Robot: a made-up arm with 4 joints. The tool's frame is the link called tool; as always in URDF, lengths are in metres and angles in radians.
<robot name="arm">
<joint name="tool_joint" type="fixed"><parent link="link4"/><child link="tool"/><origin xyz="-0.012 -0.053 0.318" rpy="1.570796 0 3.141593"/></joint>
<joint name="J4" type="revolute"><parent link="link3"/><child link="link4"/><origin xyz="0.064 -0.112 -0.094" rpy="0 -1.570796 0"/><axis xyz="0 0 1"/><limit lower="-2.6" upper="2.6" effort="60" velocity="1"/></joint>
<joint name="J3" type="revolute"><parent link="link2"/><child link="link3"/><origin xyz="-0.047 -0.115 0.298" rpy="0 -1.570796 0"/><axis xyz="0 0 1"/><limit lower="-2.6" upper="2.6" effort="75" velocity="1.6"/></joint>
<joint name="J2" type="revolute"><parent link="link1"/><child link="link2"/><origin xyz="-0.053 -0.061 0.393" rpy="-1.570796 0 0"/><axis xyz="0 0 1"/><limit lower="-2.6" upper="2.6" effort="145" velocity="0.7"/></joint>
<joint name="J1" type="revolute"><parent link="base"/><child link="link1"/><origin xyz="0 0 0.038" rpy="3.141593 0 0"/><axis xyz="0 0 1"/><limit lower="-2.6" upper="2.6" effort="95" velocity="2.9"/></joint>
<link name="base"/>
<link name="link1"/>
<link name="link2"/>
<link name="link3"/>
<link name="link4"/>
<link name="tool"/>
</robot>
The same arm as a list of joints. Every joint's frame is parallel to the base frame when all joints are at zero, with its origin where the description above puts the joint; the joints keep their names.
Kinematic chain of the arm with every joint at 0, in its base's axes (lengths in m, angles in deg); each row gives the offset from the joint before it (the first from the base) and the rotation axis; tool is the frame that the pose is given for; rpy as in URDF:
J1: xyz 0.0000 0.0000 0.0380 axis -z
J2: xyz -0.0530 0.0610 -0.3930 axis -y
J3: xyz -0.0470 -0.2980 -0.1150 axis -x
J4: xyz 0.0940 -0.0640 -0.1120 axis +y
tool: xyz 0.0120 0.3180 -0.0530 rpy 0.00 0.00 0.00
Joint limits (deg, base to tool): -148.97..148.97 -148.97..148.97 -148.97..148.97 -148.97..148.97

